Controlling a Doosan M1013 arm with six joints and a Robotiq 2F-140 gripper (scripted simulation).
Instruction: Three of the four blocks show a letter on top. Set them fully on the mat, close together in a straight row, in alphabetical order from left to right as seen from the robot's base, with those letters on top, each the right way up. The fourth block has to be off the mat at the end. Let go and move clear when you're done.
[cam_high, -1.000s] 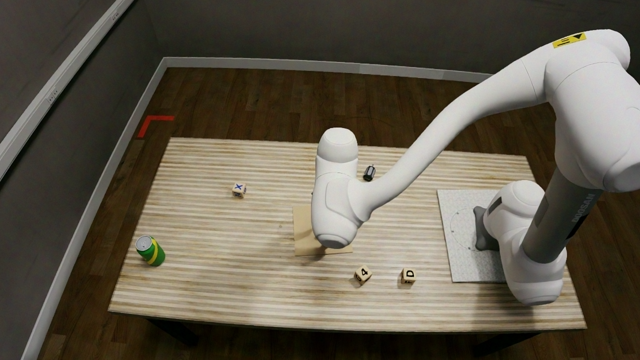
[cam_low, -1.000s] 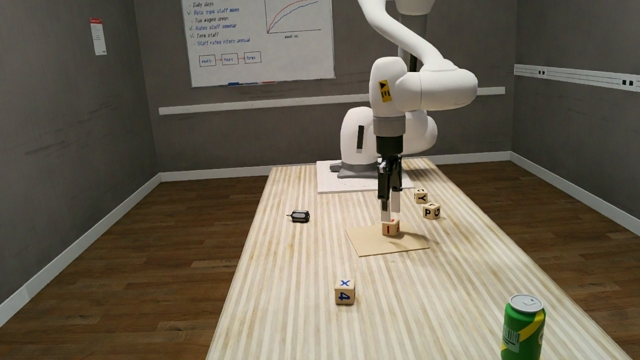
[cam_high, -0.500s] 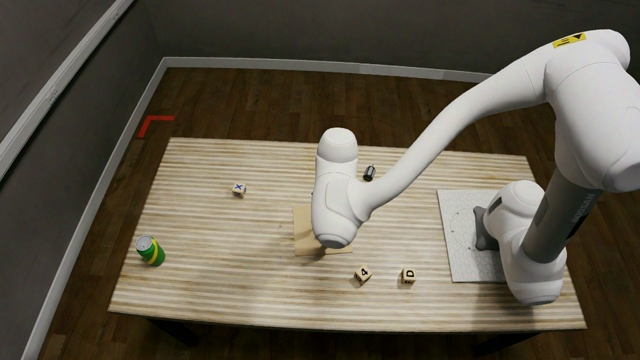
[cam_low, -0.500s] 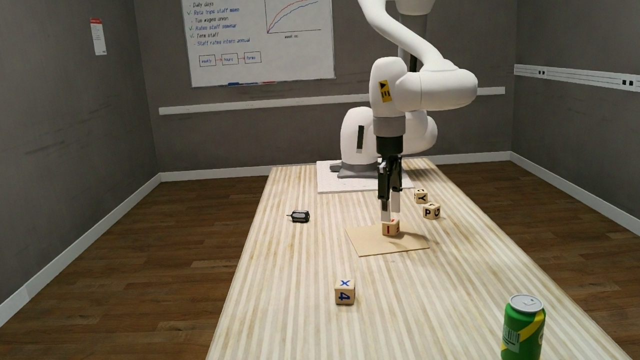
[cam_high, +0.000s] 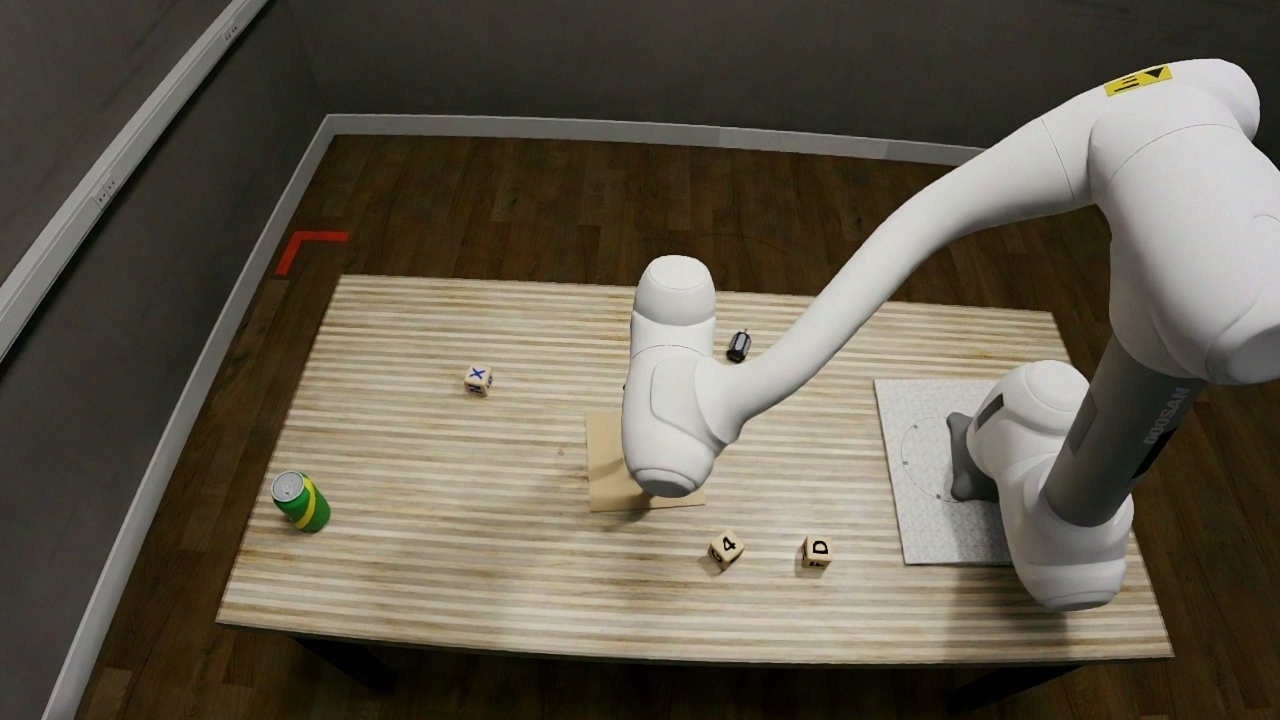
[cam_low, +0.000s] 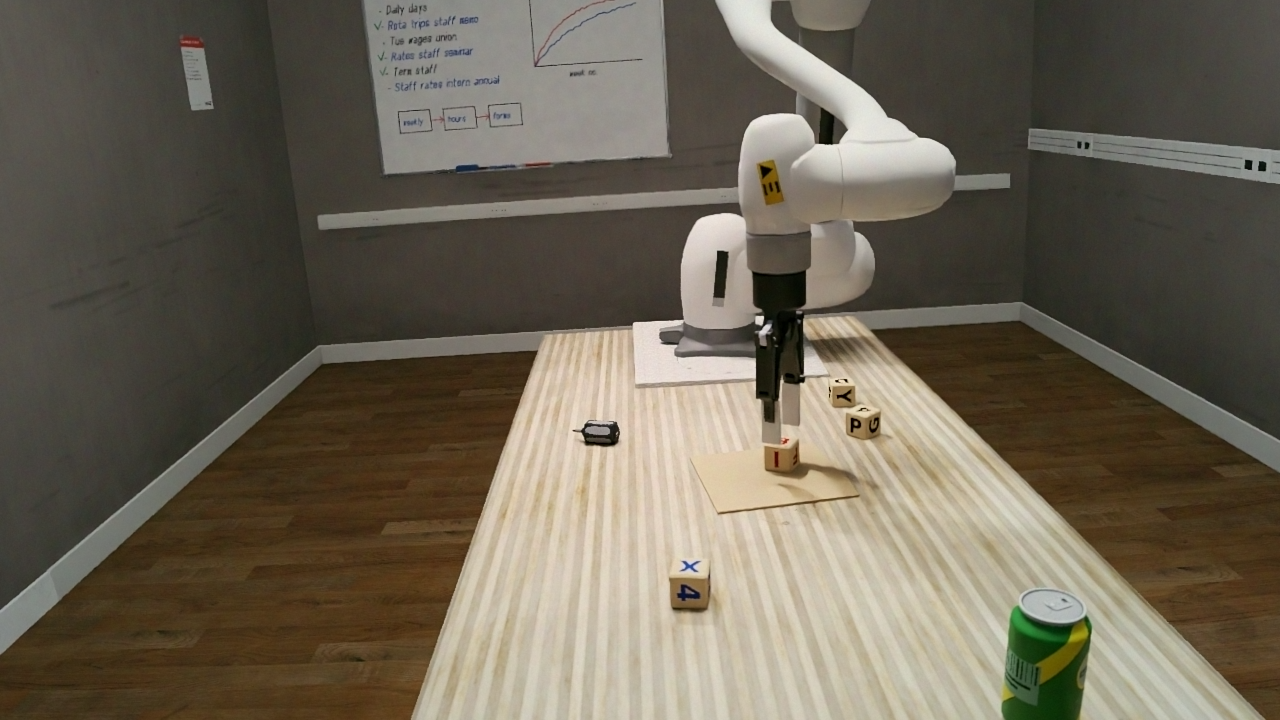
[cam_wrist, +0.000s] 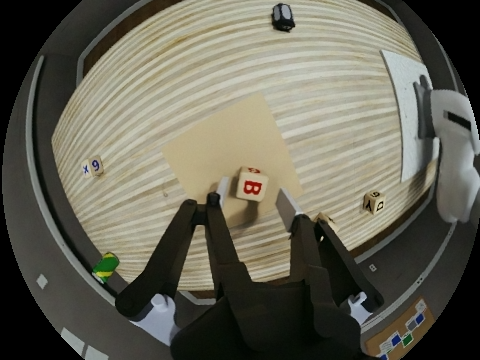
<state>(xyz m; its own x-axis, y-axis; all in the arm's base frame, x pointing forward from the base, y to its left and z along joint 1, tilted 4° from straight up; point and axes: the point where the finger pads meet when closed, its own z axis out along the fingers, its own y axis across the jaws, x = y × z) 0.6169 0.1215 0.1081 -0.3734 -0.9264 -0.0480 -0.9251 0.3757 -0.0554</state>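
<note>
The tan mat lies 80 mm below my hand, 30 mm ahead of it and 20 mm to the right of it. From my hand the other things lie so: black object (300 mm to the right, 120 mm behind, 70 mm below).
</note>
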